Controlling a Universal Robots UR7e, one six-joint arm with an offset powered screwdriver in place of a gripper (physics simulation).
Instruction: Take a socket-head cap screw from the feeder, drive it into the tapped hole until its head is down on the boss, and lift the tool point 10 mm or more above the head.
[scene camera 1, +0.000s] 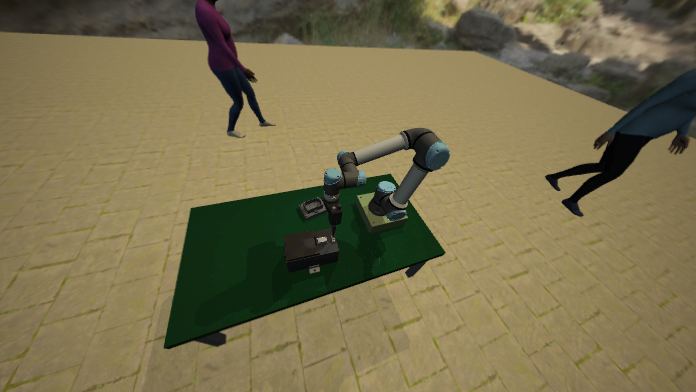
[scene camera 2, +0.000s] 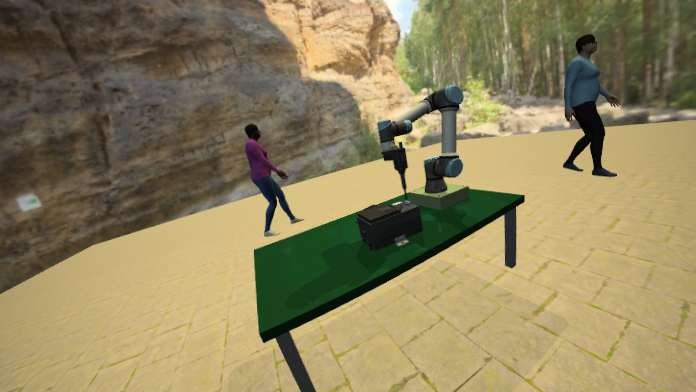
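The screwdriver points down with its tip at the metal pick-up spot on the feeder's top, at the end nearest the robot base. Whether the tip touches there or stands a little above is too small to tell. The feeder is a dark box on the green table. A grey housing with a raised rim lies behind the feeder in scene camera 1; it does not show in scene camera 2. A screw, the tapped hole and its boss are too small to make out, and I cannot tell whether the tip holds a screw.
The robot base stands on a pale green block beside the feeder. A small metal bracket sticks out at the feeder's front foot. Two people stand on the paving away from the green table.
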